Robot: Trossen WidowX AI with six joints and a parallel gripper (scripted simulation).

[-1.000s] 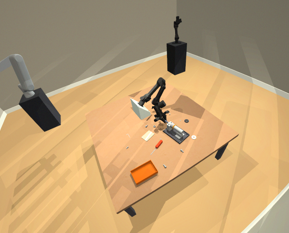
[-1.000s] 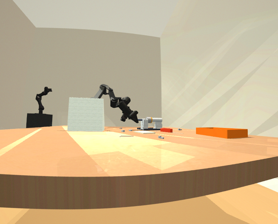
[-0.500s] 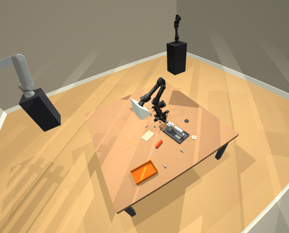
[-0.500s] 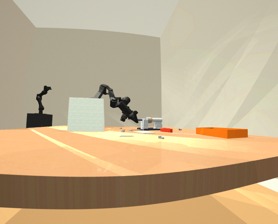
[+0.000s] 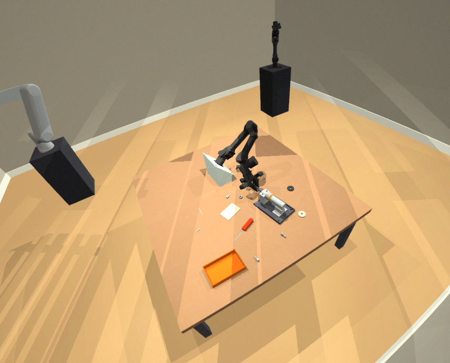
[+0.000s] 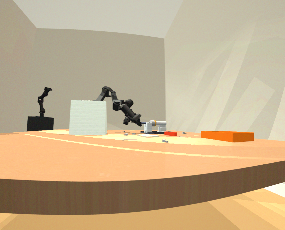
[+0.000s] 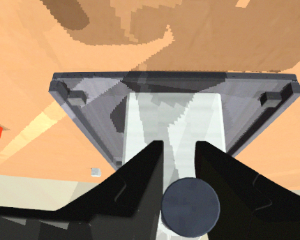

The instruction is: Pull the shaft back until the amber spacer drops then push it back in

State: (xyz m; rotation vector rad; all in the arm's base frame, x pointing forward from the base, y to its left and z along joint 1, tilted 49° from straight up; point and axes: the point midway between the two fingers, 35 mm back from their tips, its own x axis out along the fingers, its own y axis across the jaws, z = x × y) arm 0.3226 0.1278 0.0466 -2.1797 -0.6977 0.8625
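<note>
The dark shaft lies 50 mm ahead of my gripper tip, 10 mm to the left of it and 20 mm above it. From my gripper tip the other things lie so: beige card: 10 mm ahead, 230 mm to the right, 50 mm below; black washer: 60 mm ahead, 230 mm to the left, 50 mm below; amber spacer: 110 mm ahead, 30 mm to the left, 20 mm above.
</note>
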